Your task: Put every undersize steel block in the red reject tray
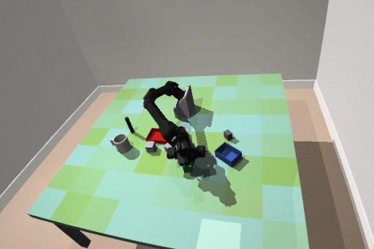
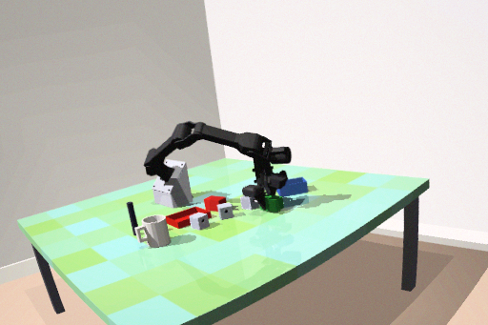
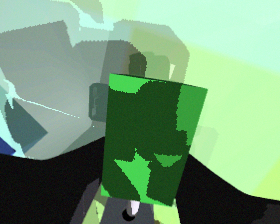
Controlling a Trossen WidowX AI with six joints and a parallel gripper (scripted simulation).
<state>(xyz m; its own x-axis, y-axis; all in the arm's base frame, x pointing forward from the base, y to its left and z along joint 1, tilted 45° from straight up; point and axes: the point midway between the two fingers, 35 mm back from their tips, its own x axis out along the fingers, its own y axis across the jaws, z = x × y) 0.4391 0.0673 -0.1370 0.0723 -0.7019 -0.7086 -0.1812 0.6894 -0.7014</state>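
The green GO gauge lies 2 cm above my gripper tip and 1 cm behind it. Also, from my gripper tip: steel block 8 cm behind, 1 cm to the right, 1 cm above; then blue tray 19 cm to the left, 7 cm behind; then darker grey block 21 cm behind, 17 cm to the left, 1 cm above.
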